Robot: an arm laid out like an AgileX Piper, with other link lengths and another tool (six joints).
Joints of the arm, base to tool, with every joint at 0 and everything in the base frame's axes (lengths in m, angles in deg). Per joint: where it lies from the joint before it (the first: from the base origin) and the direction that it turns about. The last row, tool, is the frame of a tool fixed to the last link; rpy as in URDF.
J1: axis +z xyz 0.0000 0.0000 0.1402
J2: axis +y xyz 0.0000 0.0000 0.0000
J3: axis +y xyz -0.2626 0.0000 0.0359
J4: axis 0.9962 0 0.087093 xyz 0.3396 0.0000 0.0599
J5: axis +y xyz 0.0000 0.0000 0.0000
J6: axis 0.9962 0 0.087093 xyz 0.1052 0.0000 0.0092
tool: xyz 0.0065 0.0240 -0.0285 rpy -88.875 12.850 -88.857
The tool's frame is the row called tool.
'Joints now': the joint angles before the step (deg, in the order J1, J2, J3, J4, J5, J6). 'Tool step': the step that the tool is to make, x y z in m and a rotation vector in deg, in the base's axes. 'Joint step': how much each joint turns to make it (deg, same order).
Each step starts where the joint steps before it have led.
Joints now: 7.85, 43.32, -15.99, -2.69, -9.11, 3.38
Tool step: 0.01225, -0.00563, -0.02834, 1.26, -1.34, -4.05
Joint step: -0.35, 7.79, 1.55, 11.33, -10.99, -8.93
